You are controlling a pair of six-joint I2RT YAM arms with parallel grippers.
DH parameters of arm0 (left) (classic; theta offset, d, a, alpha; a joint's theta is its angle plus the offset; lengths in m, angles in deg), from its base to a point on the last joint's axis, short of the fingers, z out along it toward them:
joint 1: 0 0.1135 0.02 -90
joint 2: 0 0 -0.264 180
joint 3: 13.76 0 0.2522 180
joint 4: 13.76 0 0.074 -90
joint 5: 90 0 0 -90
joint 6: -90 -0.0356 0 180
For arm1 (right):
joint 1: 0 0.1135 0.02 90
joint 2: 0 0 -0.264 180
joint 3: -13.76 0 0.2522 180
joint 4: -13.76 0 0.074 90
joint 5: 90 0 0 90
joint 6: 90 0.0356 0 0
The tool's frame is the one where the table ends.
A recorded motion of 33 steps. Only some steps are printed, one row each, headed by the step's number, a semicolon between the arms.
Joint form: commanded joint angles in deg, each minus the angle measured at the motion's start. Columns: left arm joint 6, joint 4, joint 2, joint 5, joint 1, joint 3; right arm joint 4, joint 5, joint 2, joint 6, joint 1, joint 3.
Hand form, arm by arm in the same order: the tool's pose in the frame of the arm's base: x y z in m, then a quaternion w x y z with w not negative. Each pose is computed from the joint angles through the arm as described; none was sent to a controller.
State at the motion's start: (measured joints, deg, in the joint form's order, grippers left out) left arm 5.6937 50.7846 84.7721 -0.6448 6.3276 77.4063; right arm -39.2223 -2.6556 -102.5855 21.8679 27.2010 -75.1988
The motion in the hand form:
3: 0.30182 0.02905 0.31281 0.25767 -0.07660 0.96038 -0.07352; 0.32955 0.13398 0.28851 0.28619 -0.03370 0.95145 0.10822
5: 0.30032 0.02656 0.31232 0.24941 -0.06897 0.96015 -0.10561; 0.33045 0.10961 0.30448 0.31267 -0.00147 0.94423 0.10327
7: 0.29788 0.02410 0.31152 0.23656 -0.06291 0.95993 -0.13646; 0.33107 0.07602 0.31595 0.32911 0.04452 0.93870 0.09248
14: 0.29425 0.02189 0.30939 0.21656 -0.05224 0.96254 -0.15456; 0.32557 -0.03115 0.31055 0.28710 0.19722 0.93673 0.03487
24: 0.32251 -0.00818 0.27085 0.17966 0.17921 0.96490 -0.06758; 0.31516 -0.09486 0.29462 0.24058 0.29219 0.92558 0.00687
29: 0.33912 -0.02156 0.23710 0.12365 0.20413 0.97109 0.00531; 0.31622 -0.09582 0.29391 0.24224 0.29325 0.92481 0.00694
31: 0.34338 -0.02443 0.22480 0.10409 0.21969 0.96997 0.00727; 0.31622 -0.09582 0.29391 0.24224 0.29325 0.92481 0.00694
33: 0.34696 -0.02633 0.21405 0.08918 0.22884 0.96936 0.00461; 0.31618 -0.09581 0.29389 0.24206 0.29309 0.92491 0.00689
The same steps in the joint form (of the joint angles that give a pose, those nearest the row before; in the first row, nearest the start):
3: -0.70 2.65 0.57 9.79 0.24 1.20; -1.57 2.27 8.31 -3.72 -5.11 -5.51
5: -0.70 3.58 0.57 13.57 0.24 1.20; -1.51 2.64 10.82 -3.69 -8.85 -5.75
7: -0.70 5.05 0.57 17.18 0.24 1.20; -2.14 2.62 13.01 -3.50 -14.27 -5.73
14: -1.77 7.43 0.68 19.43 0.15 1.20; -8.94 2.36 13.59 -3.50 -32.70 -5.57
24: -24.61 5.44 8.37 11.80 -6.56 1.20; -12.37 2.23 11.26 -3.52 -44.00 -5.57
29: -25.77 4.33 14.53 2.10 -9.81 1.16; -11.98 2.21 11.06 -3.48 -44.11 -5.58
31: -27.15 4.35 16.72 1.64 -10.29 1.16; -11.98 2.21 11.06 -3.48 -44.11 -5.58
33: -27.93 4.20 18.60 1.73 -10.56 1.14; -12.00 2.21 11.06 -3.50 -44.11 -5.57

